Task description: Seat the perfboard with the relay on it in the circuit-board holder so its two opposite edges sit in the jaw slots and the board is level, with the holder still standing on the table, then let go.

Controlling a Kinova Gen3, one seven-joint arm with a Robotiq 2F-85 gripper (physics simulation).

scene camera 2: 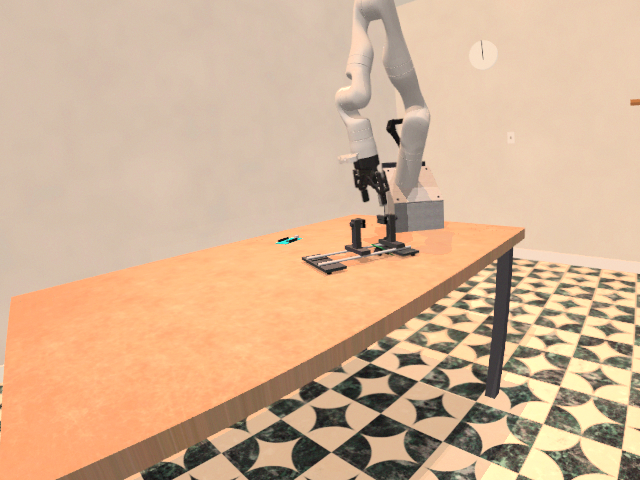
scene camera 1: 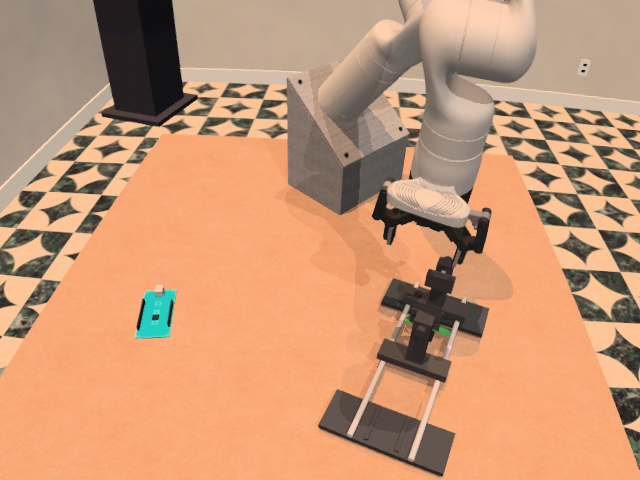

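Where they show: gripper, fingertip midpoint: (scene camera 2: 374, 203) (scene camera 1: 422, 251); arm's base, link origin: (scene camera 2: 405, 180) (scene camera 1: 338, 101).
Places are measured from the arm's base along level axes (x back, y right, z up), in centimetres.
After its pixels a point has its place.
Note:
The black circuit-board holder (scene camera 1: 432, 366) {x -43.4, y -28.6, z -15.5 cm} (scene camera 2: 356, 235) {x -43.4, y -27.1, z -11.7 cm} stands on the table with two upright jaw posts and two pale rods. A green board, seemingly the perfboard (scene camera 1: 443, 330) {x -34.7, y -29.0, z -17.3 cm} (scene camera 2: 377, 246) {x -36.0, y -26.8, z -16.2 cm}, shows in part low down between the rods, below the jaws and near the rear base plate. The posts and rods hide much of it; its relay cannot be made out, and whether it touches the table is unclear. My gripper (scene camera 1: 423, 250) {x -33.7, y -23.4, z -4.1 cm} (scene camera 2: 374, 200) {x -33.7, y -23.4, z -4.1 cm} is open and empty, pointing down above the rear part of the holder. In scene camera 1 one fingertip appears close to the rear jaw's top end.
A cyan circuit board (scene camera 1: 156, 322) {x -48.0, y 13.1, z -18.9 cm} (scene camera 2: 288, 240) {x -47.9, y 10.9, z -18.1 cm} with black strips and a pale block lies flat on the table (scene camera 1: 248, 372) {x -50.8, y -4.3, z -19.1 cm} (scene camera 2: 170, 320) {x -96.7, y -38.3, z -19.1 cm}, well to the left of the holder. The grey arm pedestal (scene camera 1: 315, 149) {x -7.5, y 1.8, z -7.2 cm} (scene camera 2: 419, 215) {x -1.5, y -9.0, z -13.1 cm} stands at the back.

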